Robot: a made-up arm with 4 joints.
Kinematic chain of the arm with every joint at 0, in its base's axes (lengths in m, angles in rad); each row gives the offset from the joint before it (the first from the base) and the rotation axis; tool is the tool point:
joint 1: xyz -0.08 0 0.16 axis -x
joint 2: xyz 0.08 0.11 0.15 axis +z
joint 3: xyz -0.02 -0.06 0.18 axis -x
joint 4: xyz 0 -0.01 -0.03 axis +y
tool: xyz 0.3 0 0.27
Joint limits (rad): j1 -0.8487..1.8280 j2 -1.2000..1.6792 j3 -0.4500..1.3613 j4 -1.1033..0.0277
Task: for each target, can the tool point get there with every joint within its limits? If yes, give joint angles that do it. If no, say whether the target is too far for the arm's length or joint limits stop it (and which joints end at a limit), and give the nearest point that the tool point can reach.
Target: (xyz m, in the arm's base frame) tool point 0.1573 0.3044 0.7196
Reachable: yes | joints 0.4285 -0.8800 0.4579 -0.4010
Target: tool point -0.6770 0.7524 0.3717
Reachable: no: too far | nearest point -0.2577 0.6364 0.3390 | short by 0.436 m
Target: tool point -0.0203 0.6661 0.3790
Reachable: yes | joints 1.2352 -0.2198 -0.0793 -0.7848
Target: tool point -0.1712 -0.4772 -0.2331
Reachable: no: joint limits stop it (at a limit: joint 1, joint 2, joint 3, joint 4) | nearest point -0.0541 -0.5458 0.3485 | short by 0.597 m
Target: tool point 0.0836 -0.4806 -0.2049
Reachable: no: joint limits stop it (at a limit: joint 1, joint 3, joint 4) | nearest point 0.0395 -0.5472 0.3469 | short by 0.558 m
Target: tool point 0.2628 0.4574 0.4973
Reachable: yes | joints 0.6317 -0.2269 0.7325 -0.1297
